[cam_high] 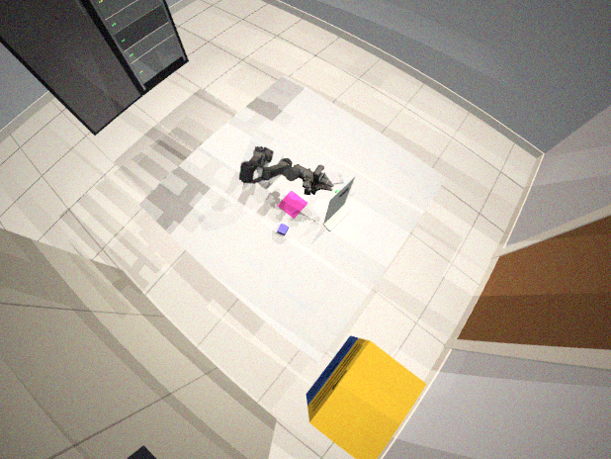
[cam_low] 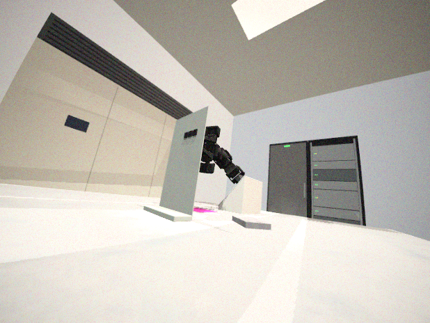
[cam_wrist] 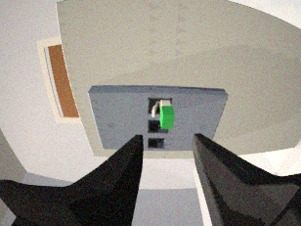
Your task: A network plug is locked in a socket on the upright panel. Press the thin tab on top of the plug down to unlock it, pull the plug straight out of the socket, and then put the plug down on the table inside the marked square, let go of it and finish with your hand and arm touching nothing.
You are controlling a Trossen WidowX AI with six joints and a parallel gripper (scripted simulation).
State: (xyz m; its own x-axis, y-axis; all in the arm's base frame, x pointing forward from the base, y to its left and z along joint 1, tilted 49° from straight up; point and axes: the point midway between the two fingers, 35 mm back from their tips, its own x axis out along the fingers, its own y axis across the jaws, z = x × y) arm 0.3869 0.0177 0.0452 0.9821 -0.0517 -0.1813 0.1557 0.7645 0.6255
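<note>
The green network plug lies 3 cm ahead of my gripper tip and 1 cm to the right of it. From my gripper tip the other things lie so: magenta marked square: 24 cm below, 17 cm behind, 9 cm to the right; upright grey panel: 9 cm below, 6 cm ahead; flat grey slab: 23 cm below, 18 cm to the left, 7 cm behind.
</note>
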